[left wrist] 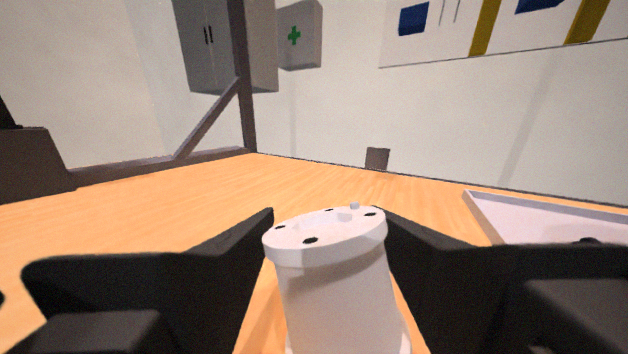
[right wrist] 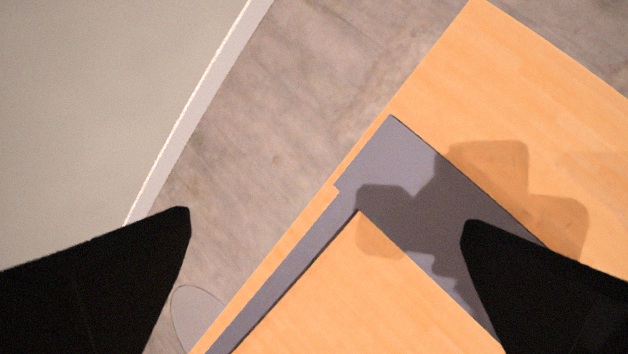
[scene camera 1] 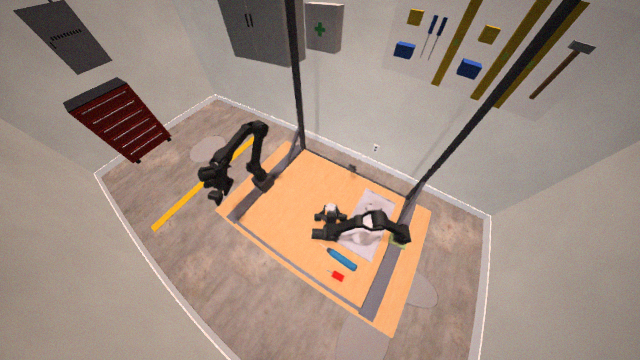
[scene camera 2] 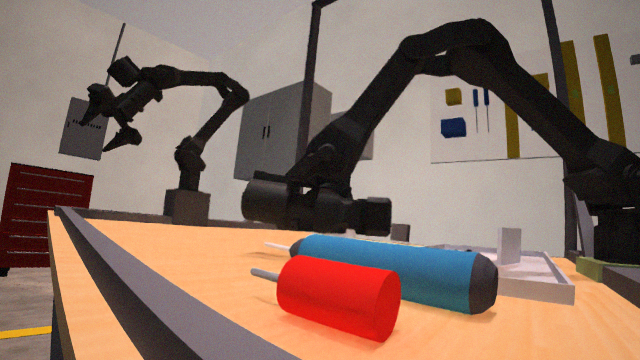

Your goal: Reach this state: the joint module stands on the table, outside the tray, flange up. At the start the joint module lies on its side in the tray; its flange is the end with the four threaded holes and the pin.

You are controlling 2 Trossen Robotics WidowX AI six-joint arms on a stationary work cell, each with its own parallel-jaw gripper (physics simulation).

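Frame: origin at the left arm's base, x ahead, y left, z up, level; millimetres.
Where they show: left gripper, fingertip midpoint: (left wrist: 321, 212) (scene camera 1: 330, 204); right gripper, fingertip midpoint: (right wrist: 329, 227) (scene camera 1: 222, 200) (scene camera 2: 92, 139); left arm's base, link origin: (scene camera 1: 399, 238) (scene camera 2: 628, 262); right arm's base, link origin: (scene camera 1: 261, 177).
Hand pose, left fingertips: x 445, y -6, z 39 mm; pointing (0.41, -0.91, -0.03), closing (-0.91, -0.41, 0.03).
Each offset is from my left fingertips to the centre of the thing. Level surfaces: height alone.
The white joint module {dx -16, dy +24, dz -20 mm} (scene camera 1: 330, 207) (left wrist: 340, 300) is outside the tray, over the table {dz -61 mm} (scene camera 1: 280, 200). Its flange faces up in the left wrist view, showing four holes and the pin. It looks upright or nearly so; its lower end is cut off there, so I cannot tell whether it touches the table. My left gripper (scene camera 1: 330, 216) (left wrist: 321, 212) reaches low and roughly level, shut on the module just below the flange. The tray (scene camera 1: 385, 201) (scene camera 2: 564, 295) (left wrist: 482, 217) lies to the right of the module. My right gripper (scene camera 1: 221, 192) (scene camera 2: 94, 137) (right wrist: 329, 227) is open and empty, high beyond the table's left edge.
A blue screwdriver {dx -155, dy +247, dz -41 mm} (scene camera 1: 341, 259) (scene camera 2: 390, 270) and a red-handled tool {dx -178, dy +337, dz -44 mm} (scene camera 1: 338, 276) (scene camera 2: 340, 297) lie on the near side of the left gripper. A green block {dx -445, dy +6, dz -50 mm} (scene camera 1: 398, 243) (scene camera 2: 590, 268) is by the left arm's base. A small dark block {dx -19, dy -344, dz -30 mm} (scene camera 1: 352, 169) (left wrist: 377, 158) stands at the back edge.
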